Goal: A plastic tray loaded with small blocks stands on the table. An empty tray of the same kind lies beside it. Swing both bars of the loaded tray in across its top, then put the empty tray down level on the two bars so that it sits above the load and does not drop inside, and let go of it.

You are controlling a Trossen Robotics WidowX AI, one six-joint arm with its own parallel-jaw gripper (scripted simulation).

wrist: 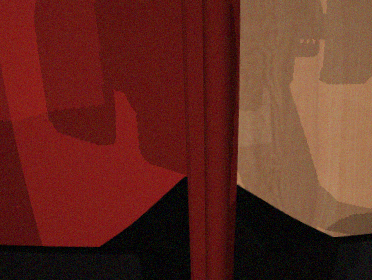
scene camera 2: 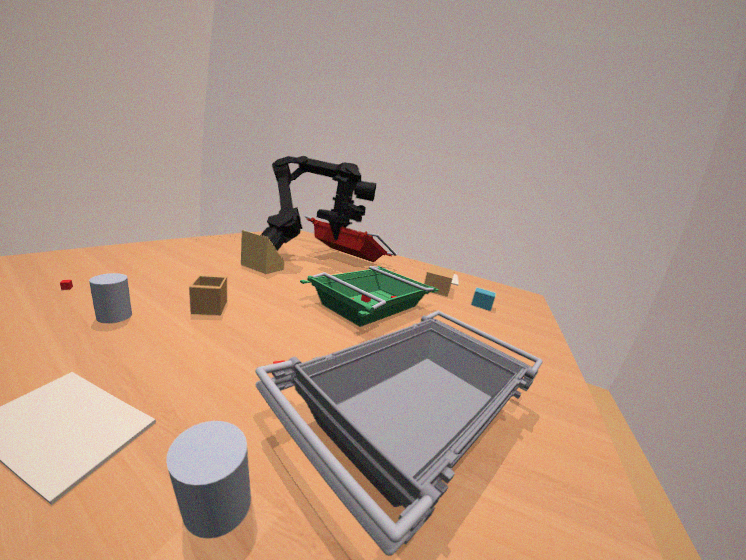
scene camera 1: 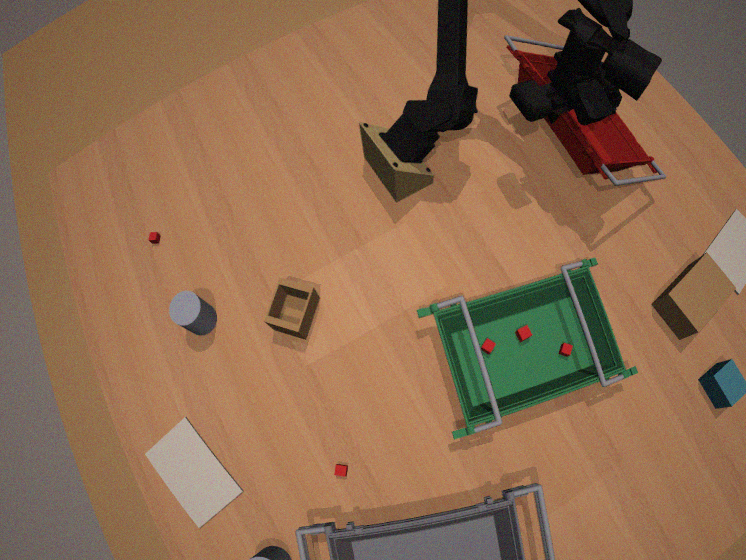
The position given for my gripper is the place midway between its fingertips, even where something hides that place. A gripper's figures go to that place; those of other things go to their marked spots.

My gripper [scene camera 2: 336, 240] is 98 cm from the lens. A red tray [scene camera 2: 360, 244]: 92 cm from the lens. A box [scene camera 2: 208, 294] is 56 cm from the lens. A grey cylinder [scene camera 2: 111, 298] is 57 cm from the lens. A white slab [scene camera 2: 64, 431]: 40 cm from the lens. The marked spots on the red tray and the box are 53 cm apart.
